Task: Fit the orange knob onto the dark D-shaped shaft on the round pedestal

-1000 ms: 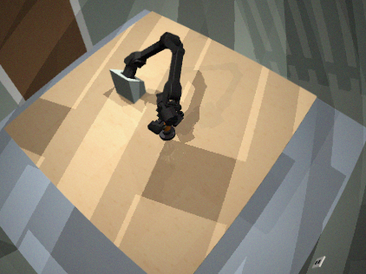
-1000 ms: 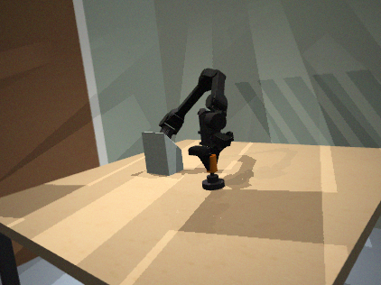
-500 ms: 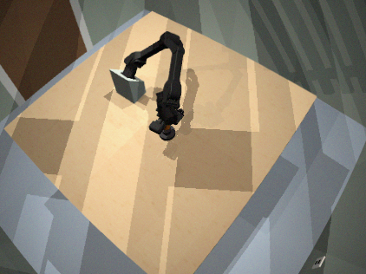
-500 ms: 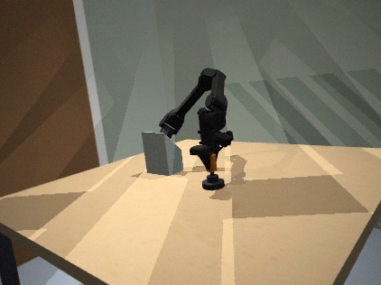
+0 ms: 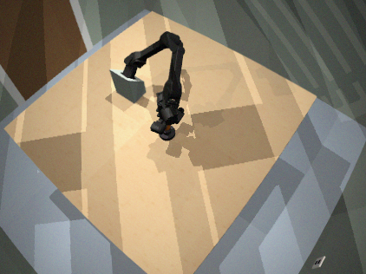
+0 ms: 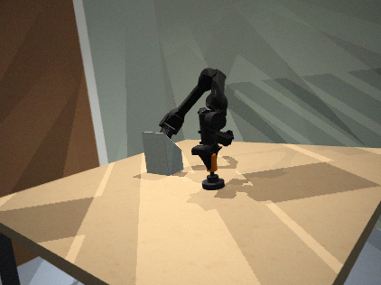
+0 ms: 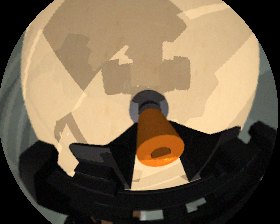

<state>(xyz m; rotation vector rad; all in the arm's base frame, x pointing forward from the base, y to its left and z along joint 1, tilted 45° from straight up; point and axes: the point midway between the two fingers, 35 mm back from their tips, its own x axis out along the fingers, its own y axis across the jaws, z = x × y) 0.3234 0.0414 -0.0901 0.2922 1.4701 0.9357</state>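
Right now my gripper tip is 20 mm below the orange knob. From my gripper tip the other things lie so: dark round pedestal (40 mm below).
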